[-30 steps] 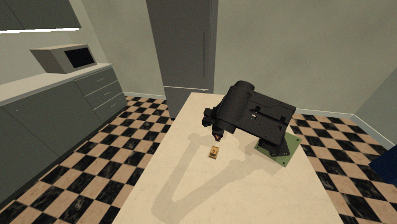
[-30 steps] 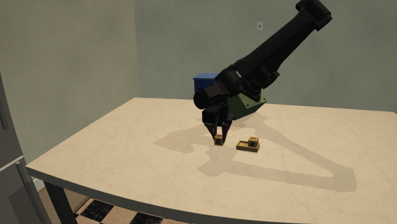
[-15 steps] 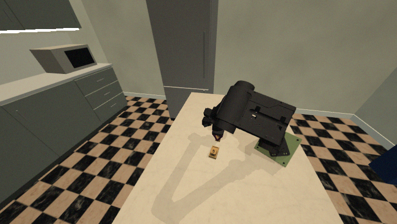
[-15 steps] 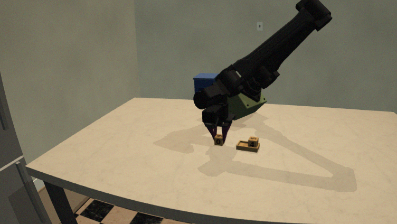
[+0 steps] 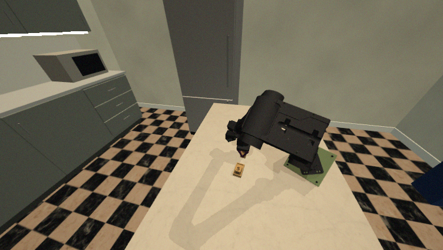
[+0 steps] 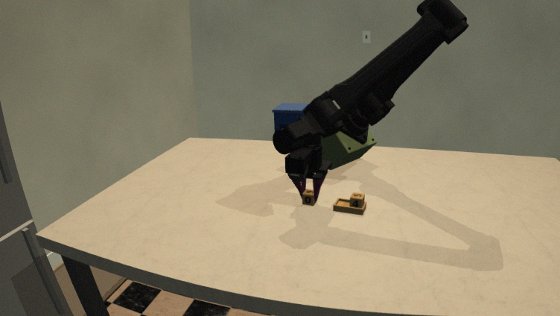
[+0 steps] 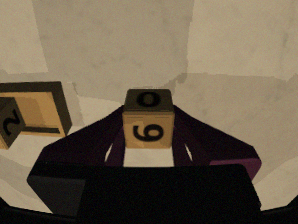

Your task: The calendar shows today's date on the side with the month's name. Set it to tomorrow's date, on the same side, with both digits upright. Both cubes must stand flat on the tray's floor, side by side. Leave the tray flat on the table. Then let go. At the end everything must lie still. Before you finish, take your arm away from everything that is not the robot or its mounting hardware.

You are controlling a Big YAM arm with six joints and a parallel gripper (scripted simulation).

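My hand is right at the cube. Also, from my hand: wooden tray 110 mm to the left, 10 mm below, 10 mm ahead.
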